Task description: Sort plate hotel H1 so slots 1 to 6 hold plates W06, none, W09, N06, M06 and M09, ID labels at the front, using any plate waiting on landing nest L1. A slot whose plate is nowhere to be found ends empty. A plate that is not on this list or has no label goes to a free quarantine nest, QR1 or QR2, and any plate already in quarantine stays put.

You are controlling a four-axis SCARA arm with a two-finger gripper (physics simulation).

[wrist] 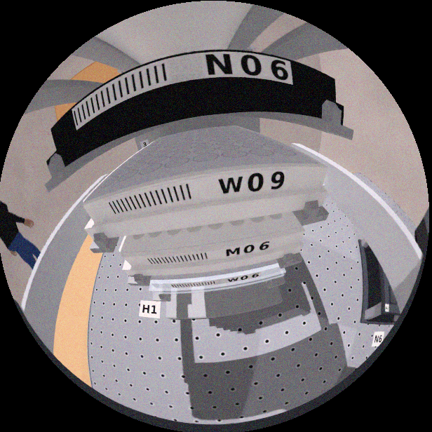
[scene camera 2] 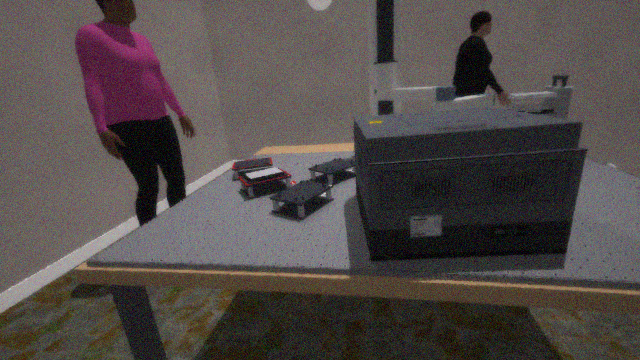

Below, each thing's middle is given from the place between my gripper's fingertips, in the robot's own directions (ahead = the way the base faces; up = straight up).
Labels:
My hand is 810 mm to the left of the landing nest L1 (scene camera 2: 311,190), 480 mm short of it and 100 mm above it.

